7 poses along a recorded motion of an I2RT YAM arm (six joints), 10 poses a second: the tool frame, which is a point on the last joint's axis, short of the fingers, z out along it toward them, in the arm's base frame.
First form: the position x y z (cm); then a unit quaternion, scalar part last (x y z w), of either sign.
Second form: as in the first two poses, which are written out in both.
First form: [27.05 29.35 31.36 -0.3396 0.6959 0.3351 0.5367]
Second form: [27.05 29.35 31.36 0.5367 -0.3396 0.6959 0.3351]
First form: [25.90 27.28 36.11 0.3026 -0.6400 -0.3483 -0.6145]
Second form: [25.90 27.28 36.11 0.6145 -0.3026 0.6400 0.3483]
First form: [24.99 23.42 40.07 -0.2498 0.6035 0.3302 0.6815]
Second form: [24.99 23.42 40.07 0.6815 -0.2498 0.6035 0.3302]
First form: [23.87 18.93 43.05 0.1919 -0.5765 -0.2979 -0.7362]
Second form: [23.87 18.93 43.05 0.7362 -0.1919 0.5765 0.2979]
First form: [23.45 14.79 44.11 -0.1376 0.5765 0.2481 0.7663]
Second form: [23.45 14.79 44.11 0.7663 -0.1376 0.5765 0.2481]
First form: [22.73 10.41 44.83 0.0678 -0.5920 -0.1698 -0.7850]
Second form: [22.73 10.41 44.83 0.7850 -0.0678 0.5920 0.1698]
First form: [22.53 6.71 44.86 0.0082 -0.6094 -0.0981 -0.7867]
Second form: [22.53 6.71 44.86 0.7867 -0.0082 0.6094 0.0981]
